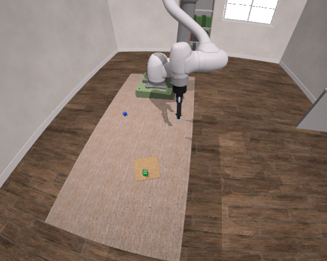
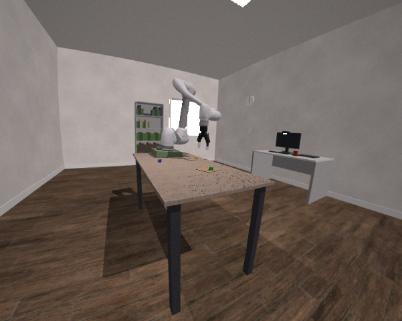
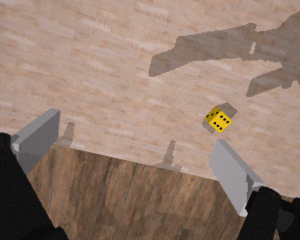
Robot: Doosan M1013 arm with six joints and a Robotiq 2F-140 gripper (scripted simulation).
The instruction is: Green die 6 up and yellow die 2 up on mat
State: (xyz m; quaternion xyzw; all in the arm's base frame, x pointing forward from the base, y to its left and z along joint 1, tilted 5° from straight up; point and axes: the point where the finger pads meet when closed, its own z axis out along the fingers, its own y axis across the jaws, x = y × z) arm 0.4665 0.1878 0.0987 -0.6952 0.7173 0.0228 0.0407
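Right now the yellow die is 12 cm behind my hand and 12 cm below it. Round my hand: green die (36 cm ahead, 18 cm to the right, 12 cm below); tan mat (33 cm ahead, 18 cm to the right, 13 cm below); blue die (11 cm behind, 41 cm to the right, 12 cm below).
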